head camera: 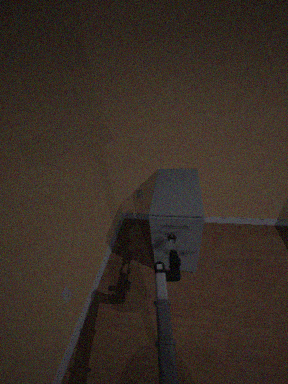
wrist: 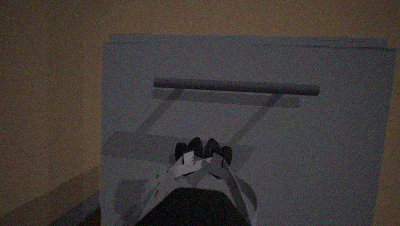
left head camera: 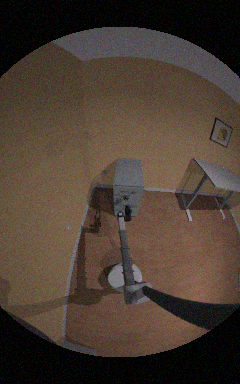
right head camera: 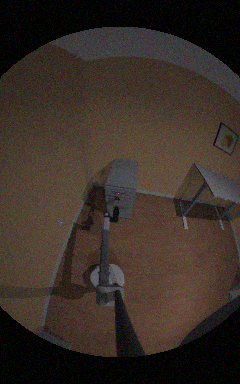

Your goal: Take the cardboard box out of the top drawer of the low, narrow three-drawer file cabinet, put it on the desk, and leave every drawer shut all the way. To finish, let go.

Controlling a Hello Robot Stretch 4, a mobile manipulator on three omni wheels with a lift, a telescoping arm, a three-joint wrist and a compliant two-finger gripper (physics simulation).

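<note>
The low grey file cabinet stands in the room corner. Its top drawer front is flush or nearly flush with the body; a thin dark line shows along its top edge, so I cannot tell whether it is fully shut. The drawer's bar handle is above my fingertips in the wrist view. My gripper is shut, with no object between the fingers, at the drawer front below the handle. Contact is unclear. The desk stands to the right. The cardboard box does not show.
The left wall runs close beside the cabinet and my arm. A round white object is on the floor below the arm. A framed picture hangs above the desk.
</note>
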